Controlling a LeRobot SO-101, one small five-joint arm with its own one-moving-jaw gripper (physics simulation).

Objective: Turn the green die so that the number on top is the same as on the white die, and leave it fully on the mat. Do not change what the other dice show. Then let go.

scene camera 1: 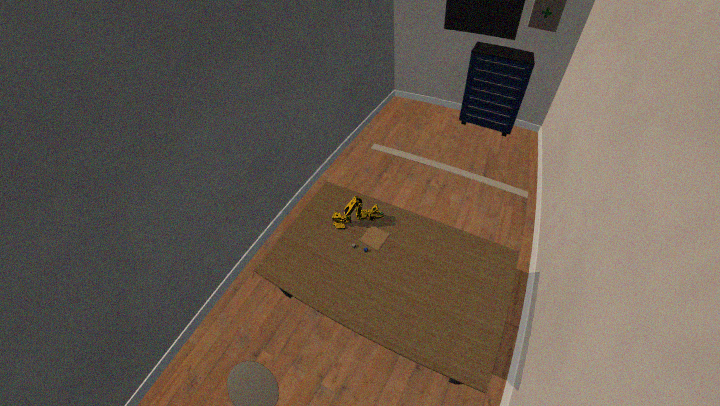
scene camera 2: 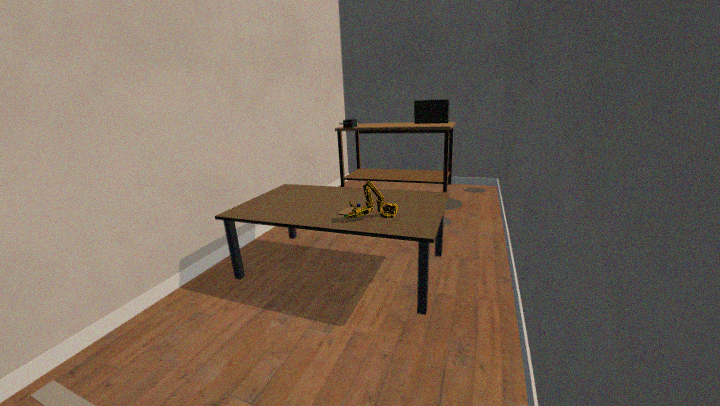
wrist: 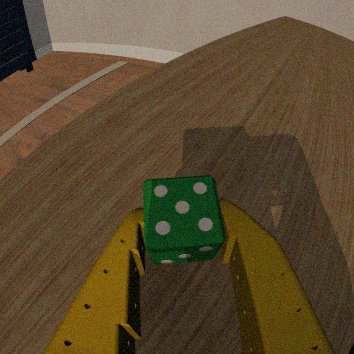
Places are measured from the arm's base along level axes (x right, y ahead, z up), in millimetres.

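Pixels of known places: end effector, tool point: point(scene camera 1: 382, 213) point(scene camera 2: 346, 217) point(wrist: 148, 221); arm's base, origin of the base link: point(scene camera 1: 344, 224) point(scene camera 2: 385, 214).
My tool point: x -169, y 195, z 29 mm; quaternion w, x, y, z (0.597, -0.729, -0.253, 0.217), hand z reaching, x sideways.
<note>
For each thing: its top centre in the pictures, then the offset to it from my tool point. Level surfaces: height alone.
- green die, middle of its top: point(wrist: 180, 200) point(scene camera 1: 381, 213) dx +10, dy +4, dz +14 mm
- square tan mat, middle of its top: point(scene camera 1: 374, 237) dx +175, dy +32, dz -25 mm
- white die, middle of its top: point(scene camera 1: 353, 244) dx +288, dy -52, dz -9 mm
- blue die, middle of its top: point(scene camera 1: 365, 249) point(scene camera 2: 358, 203) dx +282, dy +28, dz -9 mm
- wooden table, its level: dz -29 mm
The green die point(wrist: 182, 212) point(scene camera 1: 381, 214) is between the two jaws of my gripper point(wrist: 183, 220) point(scene camera 1: 380, 214) point(scene camera 2: 346, 215), which press on its two sides. In the wrist view its large face shows five pips and the narrow face below it shows three. The arm is stretched out low, with the jaws nearly level, above the wooden table beside the mat. The square tan mat point(scene camera 1: 375, 238) lies in front of the arm in scene camera 1. The white die point(scene camera 1: 353, 245) sits off the mat, near its left corner; its number is too small to read.
A blue die point(scene camera 1: 366, 249) point(scene camera 2: 358, 205) sits near the mat's edge, beside the white die. The wooden table point(scene camera 1: 428, 297) point(scene camera 2: 282, 206) bears the arm. The gripper's shadow falls on the table. The table's edge is beyond the jaws in scene camera 1.
</note>
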